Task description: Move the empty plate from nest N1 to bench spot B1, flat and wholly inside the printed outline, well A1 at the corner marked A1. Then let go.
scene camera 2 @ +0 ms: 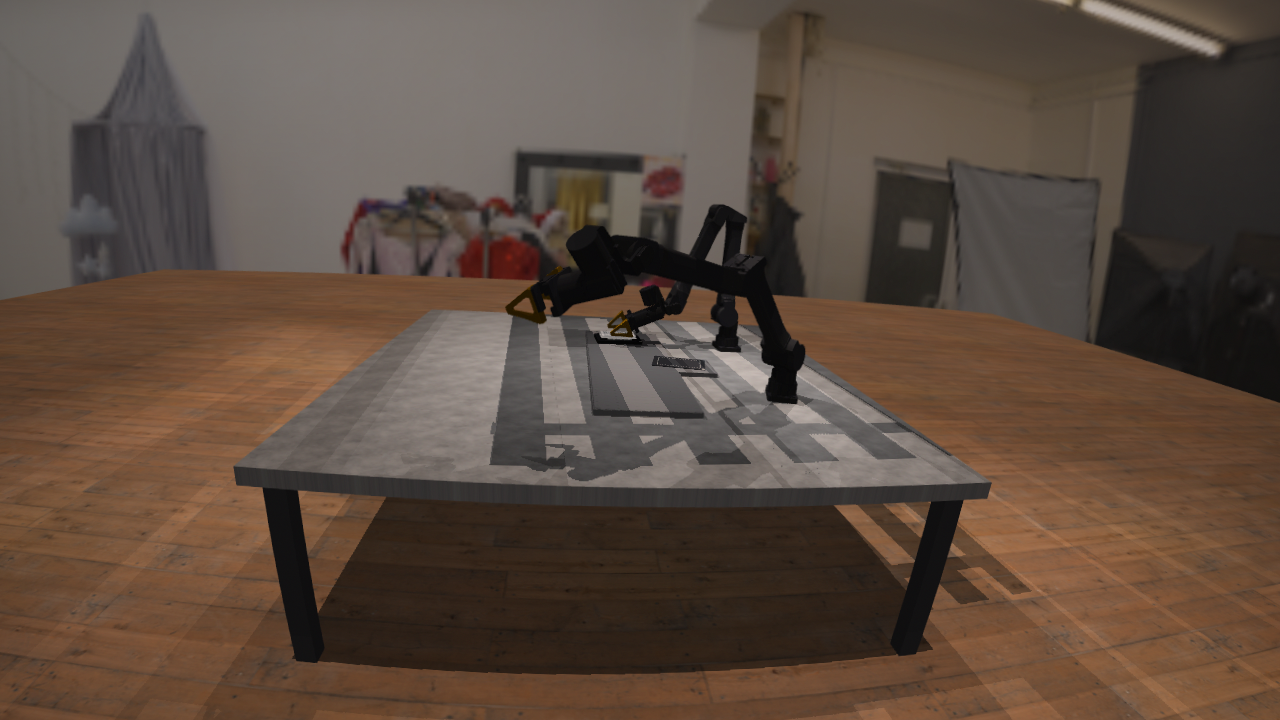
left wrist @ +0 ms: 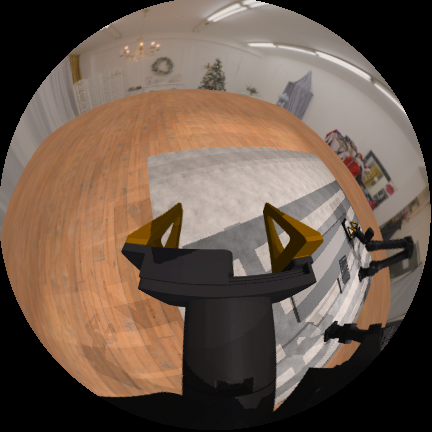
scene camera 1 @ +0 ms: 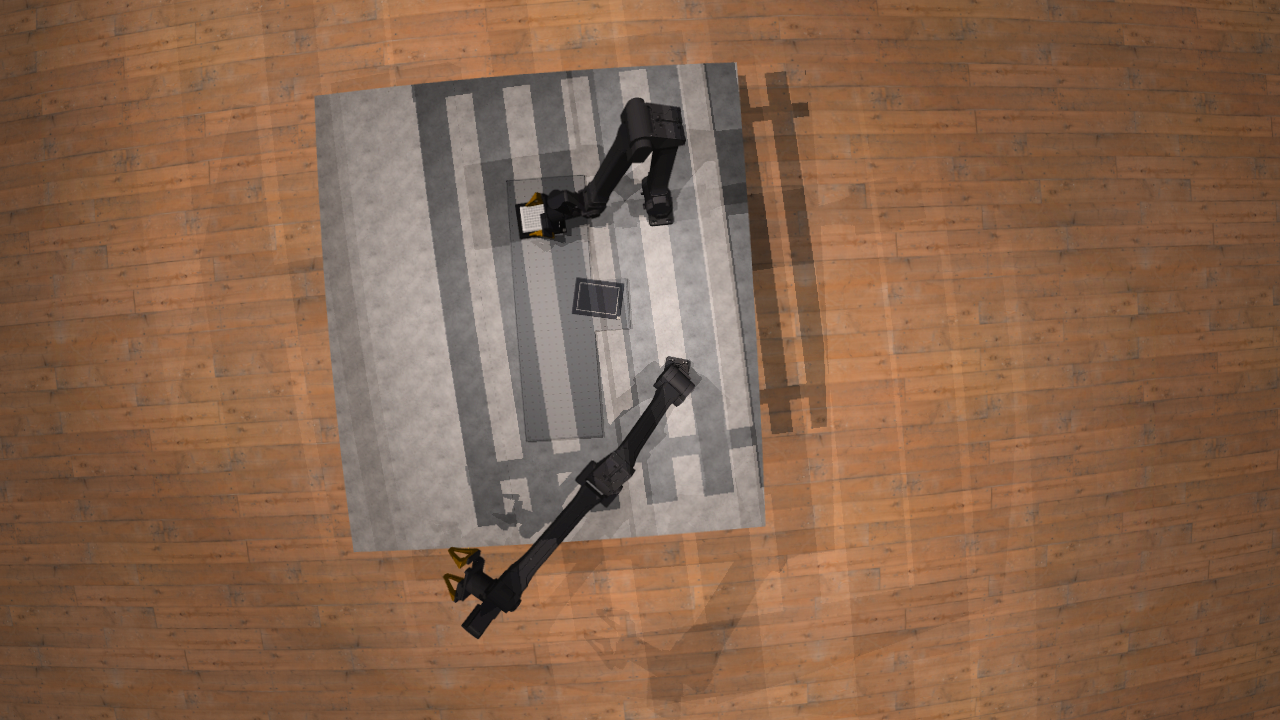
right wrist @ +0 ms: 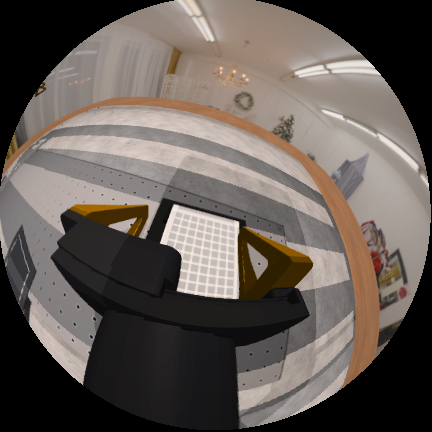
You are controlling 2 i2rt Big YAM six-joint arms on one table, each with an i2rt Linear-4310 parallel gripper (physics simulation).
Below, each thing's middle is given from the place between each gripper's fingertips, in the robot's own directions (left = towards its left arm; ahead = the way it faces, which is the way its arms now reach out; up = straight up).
The dark rectangular block [scene camera 1: 596, 298] lies 480 mm behind my left hand, 740 mm to the right of it and 300 mm below it. The rest, counted from my left hand: plate [right wrist: 207, 243] (310 mm behind, 1030 mm to the right, 280 mm below).
My right hand is 3 cm past the plate, 2 cm to the left of it and 2 cm above it. Round my right hand: dark rectangular block (28 cm to the left, 21 cm behind, 4 cm below).
